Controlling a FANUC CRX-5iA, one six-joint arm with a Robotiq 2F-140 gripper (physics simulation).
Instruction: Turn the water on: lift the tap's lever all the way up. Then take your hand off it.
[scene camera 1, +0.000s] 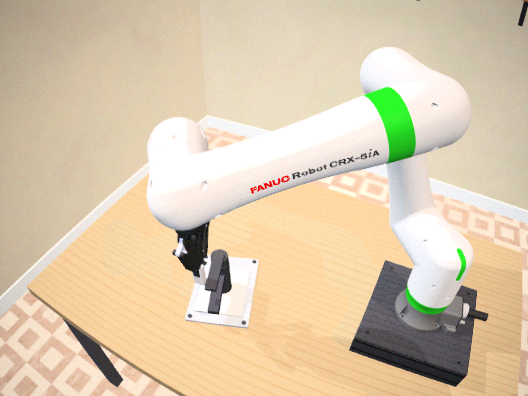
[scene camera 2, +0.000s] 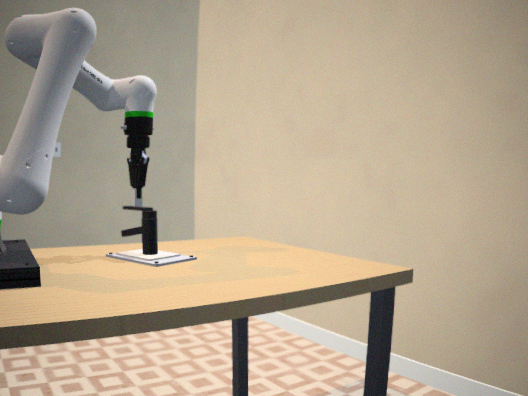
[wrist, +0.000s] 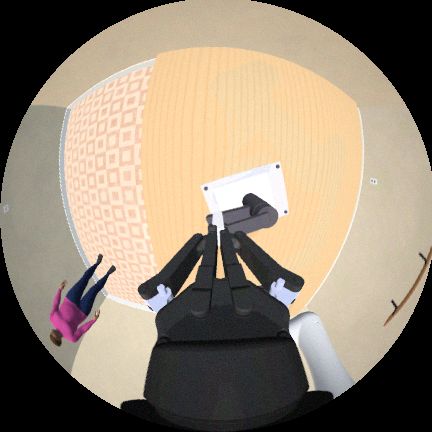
In view: my gripper (scene camera 1: 200, 282) and a black tap (scene camera 2: 149, 252).
My gripper shows as well in scene camera 2 (scene camera 2: 137, 208) and in the wrist view (wrist: 217, 218).
